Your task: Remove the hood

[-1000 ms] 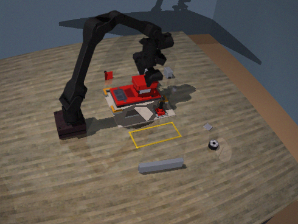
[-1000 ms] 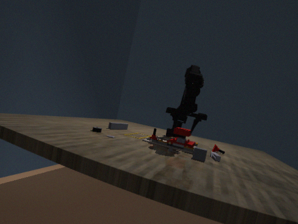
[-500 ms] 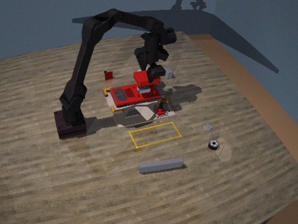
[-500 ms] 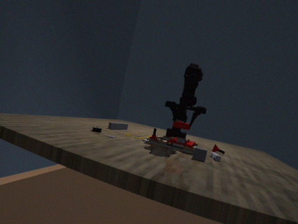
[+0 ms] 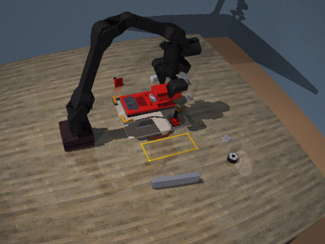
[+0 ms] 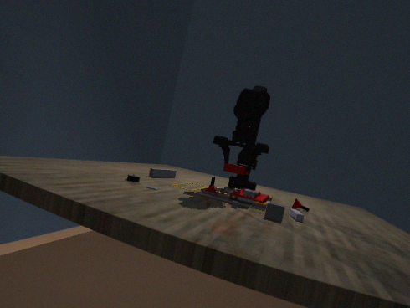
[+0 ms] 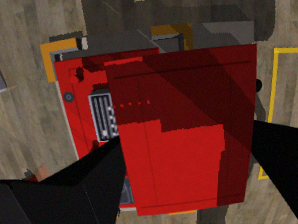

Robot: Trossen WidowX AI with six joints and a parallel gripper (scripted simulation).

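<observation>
Right now the beige plate is 4 cm behind my gripper tip, 3 cm to the left of it and 9 cm below it. Also, from my gripper tip: black wheel 11 cm ahead, 32 cm to the right, 9 cm below; then red hood panel right at my gripper tip; then grey tile 15 cm ahead, 22 cm to the right, 10 cm below.
</observation>
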